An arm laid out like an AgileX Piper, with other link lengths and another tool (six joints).
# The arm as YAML. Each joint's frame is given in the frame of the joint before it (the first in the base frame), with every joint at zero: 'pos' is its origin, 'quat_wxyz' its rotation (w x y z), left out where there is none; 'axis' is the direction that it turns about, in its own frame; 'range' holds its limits. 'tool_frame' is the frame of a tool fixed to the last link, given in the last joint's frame.
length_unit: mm
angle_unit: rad
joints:
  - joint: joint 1
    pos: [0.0, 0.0, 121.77]
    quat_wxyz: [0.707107, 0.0, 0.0, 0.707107]
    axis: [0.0, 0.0, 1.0]
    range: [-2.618, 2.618]
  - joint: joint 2
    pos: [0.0, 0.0, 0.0]
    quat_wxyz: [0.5, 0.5, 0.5, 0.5]
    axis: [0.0, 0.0, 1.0]
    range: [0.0, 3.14]
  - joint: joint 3
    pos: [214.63, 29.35, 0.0]
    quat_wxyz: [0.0, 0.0, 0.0, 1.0]
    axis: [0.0, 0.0, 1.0]
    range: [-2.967, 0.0]
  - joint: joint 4
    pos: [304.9, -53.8, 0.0]
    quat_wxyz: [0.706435, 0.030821, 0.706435, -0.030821]
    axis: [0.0, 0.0, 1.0]
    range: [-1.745, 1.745]
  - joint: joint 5
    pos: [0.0, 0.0, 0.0]
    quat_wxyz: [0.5, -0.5, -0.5, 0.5]
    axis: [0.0, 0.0, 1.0]
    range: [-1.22, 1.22]
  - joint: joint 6
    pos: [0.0, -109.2, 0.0]
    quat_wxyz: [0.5, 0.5, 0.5, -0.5]
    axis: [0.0, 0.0, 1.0]
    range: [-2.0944, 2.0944]
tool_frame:
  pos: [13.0, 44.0, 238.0]
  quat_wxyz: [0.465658, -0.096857, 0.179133, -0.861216]
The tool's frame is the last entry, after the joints.
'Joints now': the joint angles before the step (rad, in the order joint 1, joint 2, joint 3, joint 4, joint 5, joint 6). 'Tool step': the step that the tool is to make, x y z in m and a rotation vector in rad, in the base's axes. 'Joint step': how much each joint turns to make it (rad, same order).
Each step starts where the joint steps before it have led.
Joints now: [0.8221 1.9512 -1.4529 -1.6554 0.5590 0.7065]
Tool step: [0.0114 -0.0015 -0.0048 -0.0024 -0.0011 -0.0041]
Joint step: [-0.0198 0.0424 -0.0411 -0.0110 -0.0133 0.0029]
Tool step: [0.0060 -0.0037 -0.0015 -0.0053 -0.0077 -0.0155]
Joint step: [-0.0049 0.0274 -0.0250 -0.0083 0.0138 0.0049]
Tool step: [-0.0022 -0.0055 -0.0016 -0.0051 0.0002 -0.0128]
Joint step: [0.0031 -0.0078 0.0158 -0.0006 0.0163 0.0047]
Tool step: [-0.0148 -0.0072 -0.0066 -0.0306 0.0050 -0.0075]
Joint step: [0.0234 -0.0413 0.0727 -0.0055 0.0358 0.0035]
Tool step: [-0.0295 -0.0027 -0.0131 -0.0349 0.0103 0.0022]
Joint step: [0.0553 -0.0623 0.1174 -0.0100 0.0563 0.0263]
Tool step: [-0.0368 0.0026 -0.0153 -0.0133 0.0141 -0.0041]
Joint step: [0.0841 -0.0495 0.1038 0.0166 0.0777 0.0411]
